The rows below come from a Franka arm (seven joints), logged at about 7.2 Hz.
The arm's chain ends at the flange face. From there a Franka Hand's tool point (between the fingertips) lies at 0.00 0.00 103.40 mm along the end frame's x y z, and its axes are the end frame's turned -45 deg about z.
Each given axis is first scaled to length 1.
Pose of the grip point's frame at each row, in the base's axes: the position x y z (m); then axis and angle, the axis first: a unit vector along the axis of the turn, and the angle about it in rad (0 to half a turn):
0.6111 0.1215 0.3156 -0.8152 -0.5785 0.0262 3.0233
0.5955 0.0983 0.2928 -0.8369 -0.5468 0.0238 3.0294
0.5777 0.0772 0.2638 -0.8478 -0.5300 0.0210 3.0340
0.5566 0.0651 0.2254 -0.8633 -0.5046 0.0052 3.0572
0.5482 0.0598 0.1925 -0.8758 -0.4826 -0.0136 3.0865
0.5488 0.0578 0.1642 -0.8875 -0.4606 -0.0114 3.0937
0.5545 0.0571 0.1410 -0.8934 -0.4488 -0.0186 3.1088
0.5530 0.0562 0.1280 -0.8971 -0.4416 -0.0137 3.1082
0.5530 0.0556 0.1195 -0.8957 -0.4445 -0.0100 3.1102
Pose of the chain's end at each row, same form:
0.6226 0.1147 0.4181 -0.9738 -0.2223 0.0468 3.0524
0.6059 0.0913 0.3954 -0.9818 -0.1848 0.0434 3.0562
0.5873 0.0701 0.3665 -0.9855 -0.1651 0.0400 3.0583
0.5619 0.0581 0.3284 -0.9905 -0.1358 0.0210 3.0676
0.5485 0.0535 0.2957 -0.9939 -0.1107 -0.0020 3.0803
0.5490 0.0523 0.2675 -0.9963 -0.0859 -0.0014 3.0886
0.5526 0.0523 0.2443 -0.9973 -0.0728 -0.0109 3.0971
0.5520 0.0519 0.2313 -0.9979 -0.0647 -0.0063 3.1003
0.5526 0.0518 0.2228 -0.9977 -0.0679 -0.0032 3.1049

